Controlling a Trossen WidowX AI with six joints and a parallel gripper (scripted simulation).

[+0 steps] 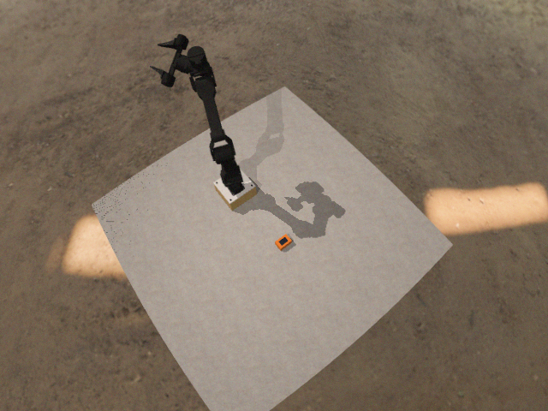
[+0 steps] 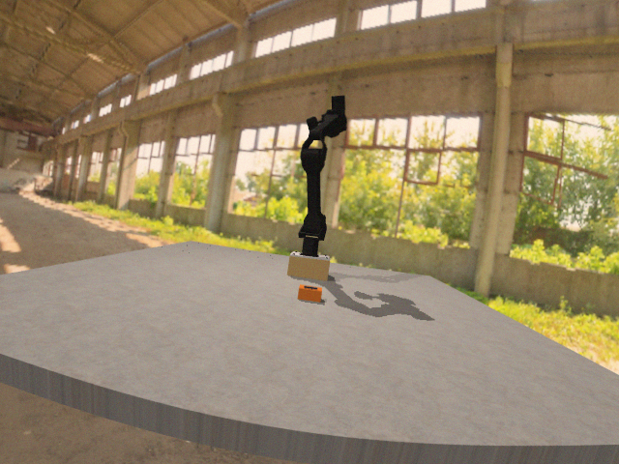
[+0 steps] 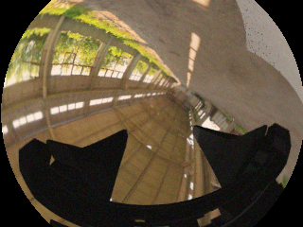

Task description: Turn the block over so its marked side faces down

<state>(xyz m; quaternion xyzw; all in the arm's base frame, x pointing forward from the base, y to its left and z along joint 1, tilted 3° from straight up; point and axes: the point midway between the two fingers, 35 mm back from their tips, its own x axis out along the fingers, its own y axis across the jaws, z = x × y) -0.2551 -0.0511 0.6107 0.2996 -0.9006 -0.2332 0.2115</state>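
The orange block lies 660 mm below my gripper tip, 620 mm ahead of it and 140 mm to the left of it.
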